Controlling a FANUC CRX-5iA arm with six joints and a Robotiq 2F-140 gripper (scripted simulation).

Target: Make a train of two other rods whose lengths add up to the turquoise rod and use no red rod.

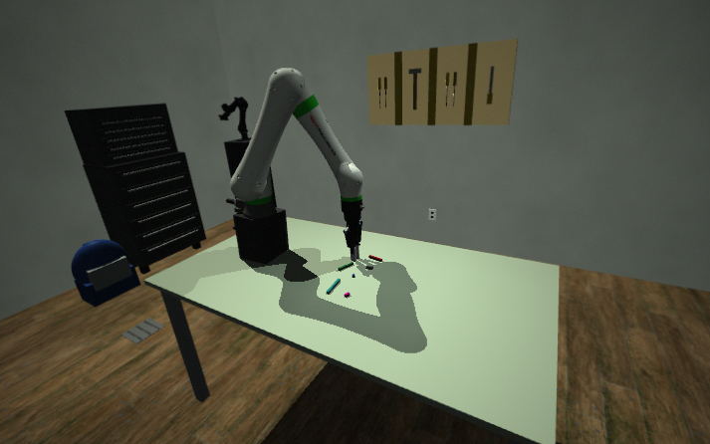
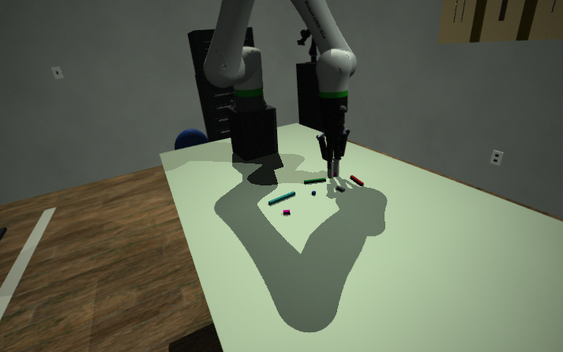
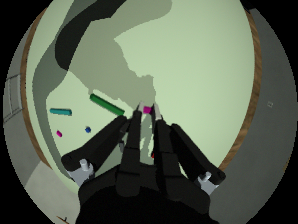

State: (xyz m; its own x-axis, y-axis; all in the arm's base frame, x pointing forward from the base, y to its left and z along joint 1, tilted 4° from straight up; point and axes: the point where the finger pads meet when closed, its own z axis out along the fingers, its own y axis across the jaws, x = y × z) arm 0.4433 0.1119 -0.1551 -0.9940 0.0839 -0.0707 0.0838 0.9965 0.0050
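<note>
Now: the blue rod 6 cm ahead of my hand, 14 cm to the right of it and 3 cm below it. From my hand the other things lie so: green rod: 8 cm to the right, 3 cm below; then grey rod: 10 cm ahead, 5 cm to the right, 3 cm below; then red rod: 9 cm ahead, 3 cm to the left, 3 cm below.
</note>
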